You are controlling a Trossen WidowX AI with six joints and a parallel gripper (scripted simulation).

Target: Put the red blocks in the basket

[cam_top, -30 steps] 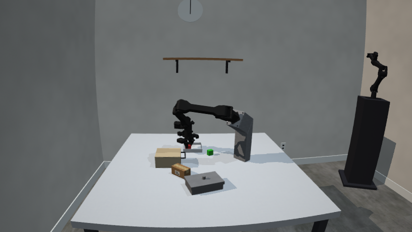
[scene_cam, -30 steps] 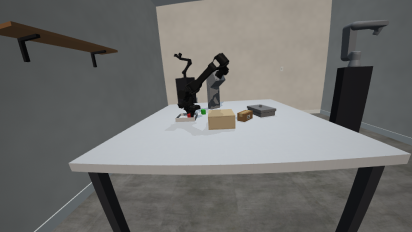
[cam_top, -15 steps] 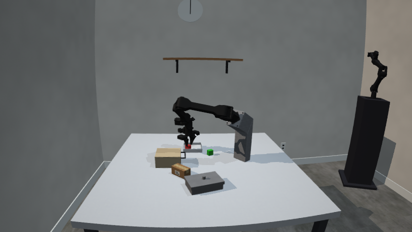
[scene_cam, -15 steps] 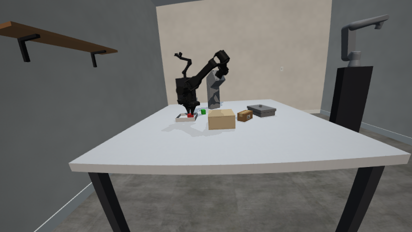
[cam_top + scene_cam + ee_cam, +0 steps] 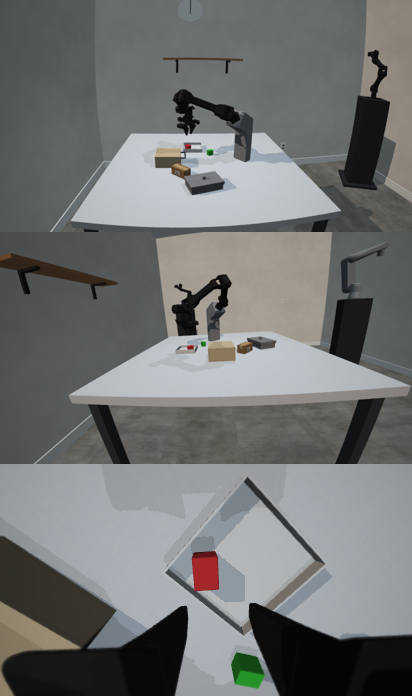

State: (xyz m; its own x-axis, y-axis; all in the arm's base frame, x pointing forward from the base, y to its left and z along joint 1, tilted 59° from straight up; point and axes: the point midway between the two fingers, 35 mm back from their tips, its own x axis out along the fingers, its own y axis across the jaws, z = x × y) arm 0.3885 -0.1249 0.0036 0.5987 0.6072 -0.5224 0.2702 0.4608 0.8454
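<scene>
Now: hand 310 mm past the knobbed lid, 450 mm to the right of it and 110 mm above it. The rest, counted from my hand: cardboard box 130 mm behind, 380 mm to the left, 130 mm below; then dark grey box 310 mm behind, 450 mm to the left, 150 mm below; then shallow basket 10 mm behind, 40 mm to the right, 150 mm below.
</scene>
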